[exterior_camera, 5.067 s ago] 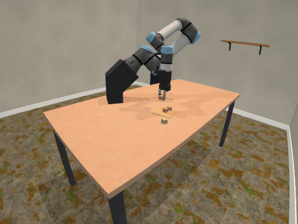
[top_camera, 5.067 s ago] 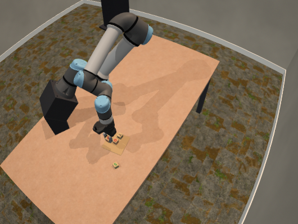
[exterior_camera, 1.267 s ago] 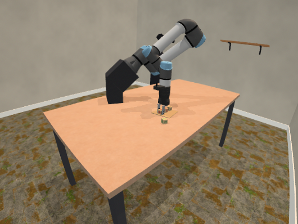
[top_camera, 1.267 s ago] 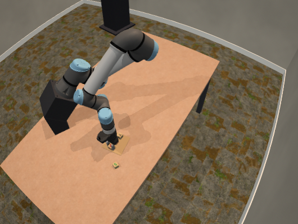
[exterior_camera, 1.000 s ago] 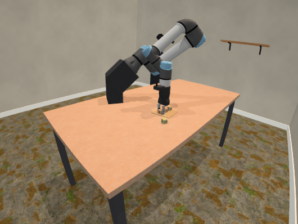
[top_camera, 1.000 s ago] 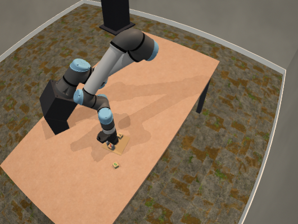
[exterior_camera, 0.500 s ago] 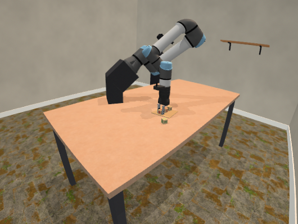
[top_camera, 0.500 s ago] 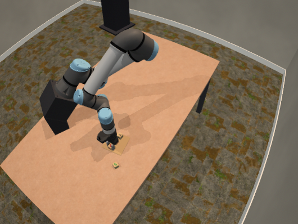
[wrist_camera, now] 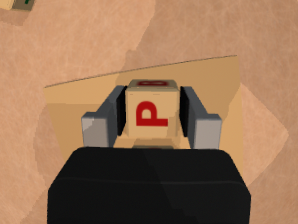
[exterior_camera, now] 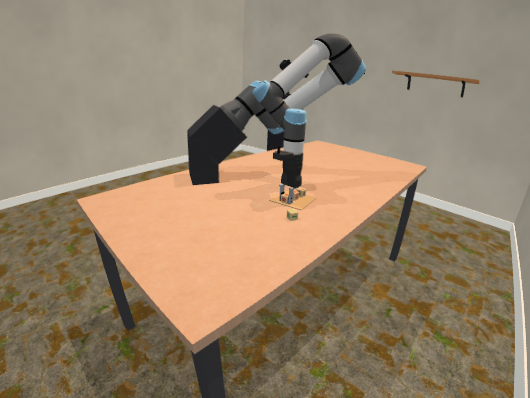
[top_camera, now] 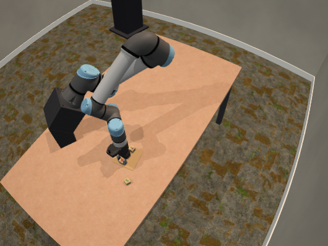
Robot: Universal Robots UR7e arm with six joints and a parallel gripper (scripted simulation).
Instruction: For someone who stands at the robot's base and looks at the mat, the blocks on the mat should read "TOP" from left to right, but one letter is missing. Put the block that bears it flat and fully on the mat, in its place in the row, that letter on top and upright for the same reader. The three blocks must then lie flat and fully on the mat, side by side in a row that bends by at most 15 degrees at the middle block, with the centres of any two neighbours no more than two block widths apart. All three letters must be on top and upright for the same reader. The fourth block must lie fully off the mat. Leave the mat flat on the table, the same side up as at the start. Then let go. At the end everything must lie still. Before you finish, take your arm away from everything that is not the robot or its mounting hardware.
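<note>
My gripper is now 1 cm past the mat, 5 cm to the right of it and 2 cm above it. From my hand the other things lie so: T block: 2 cm behind, 9 cm to the left.
</note>
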